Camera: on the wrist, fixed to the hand. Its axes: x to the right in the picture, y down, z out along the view.
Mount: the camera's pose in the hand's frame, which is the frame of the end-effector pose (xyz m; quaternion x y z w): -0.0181 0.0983 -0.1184 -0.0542 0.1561 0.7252 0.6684
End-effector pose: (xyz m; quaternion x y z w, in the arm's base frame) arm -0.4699 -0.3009 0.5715 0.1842 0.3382 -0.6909 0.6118
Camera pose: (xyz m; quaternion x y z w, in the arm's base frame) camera -0.3901 -0.2081 0.4765 0.4431 0.2254 0.0290 0.8672
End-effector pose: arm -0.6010 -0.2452 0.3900 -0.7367 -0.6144 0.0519 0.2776
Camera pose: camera -0.4697 -0.3119 0.4382 -0.9611 0.1641 0.0877 0.2039
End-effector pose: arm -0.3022 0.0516 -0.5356 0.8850 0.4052 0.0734 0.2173
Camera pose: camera -0.2830 0.0198 -0.3852 0.8622 -0.3410 0.3668 0.0767
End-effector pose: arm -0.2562 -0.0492 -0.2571 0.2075 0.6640 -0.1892 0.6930
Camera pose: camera -0.3038 0.0972 -0.2392 0.6122 0.4118 0.4445 0.5080
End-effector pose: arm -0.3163 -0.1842 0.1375 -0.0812 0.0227 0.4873 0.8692
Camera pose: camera -0.4047 -0.1685 0.0112 -0.1610 0.1833 0.9446 0.2196
